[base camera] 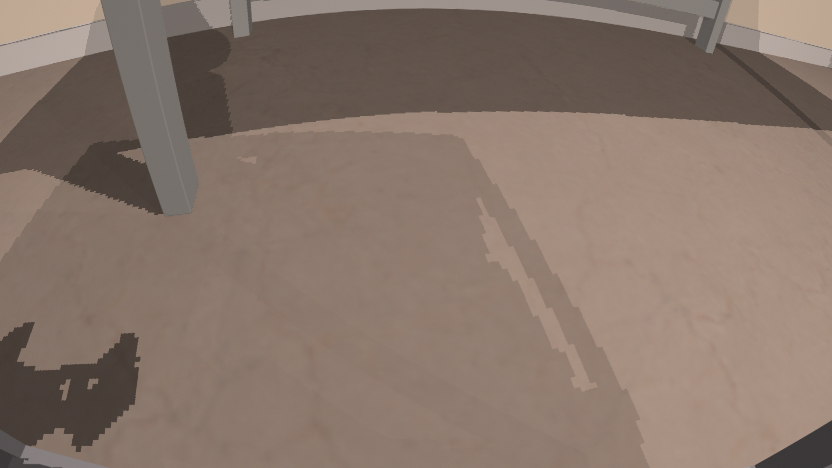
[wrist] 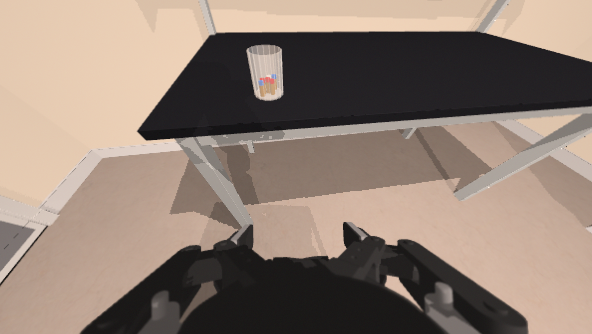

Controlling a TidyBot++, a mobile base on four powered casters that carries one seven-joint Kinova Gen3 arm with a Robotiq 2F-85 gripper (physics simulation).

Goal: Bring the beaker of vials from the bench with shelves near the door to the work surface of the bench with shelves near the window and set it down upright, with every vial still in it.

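Observation:
A clear beaker (wrist: 266, 72) stands upright on the black bench top (wrist: 380, 70) in the wrist view, near its left end. Several small vials with red, blue and white caps stand or lean inside it at the bottom. My gripper (wrist: 298, 233) is open and empty, in the lower part of the wrist view. The floor in front of the bench shows between its fingertips, and the beaker is beyond the fingers, higher in the view and a little to the left. The beaker does not show in the base camera view. Which of the two benches this is, I cannot tell.
A grey front bench leg (base camera: 154, 110) (wrist: 220, 182) stands at the left. Another leg (wrist: 520, 157) is at the right in the wrist view. Rear legs stand near the wall in the base view. Grey shelf uprights (wrist: 207, 17) rise behind the bench top.

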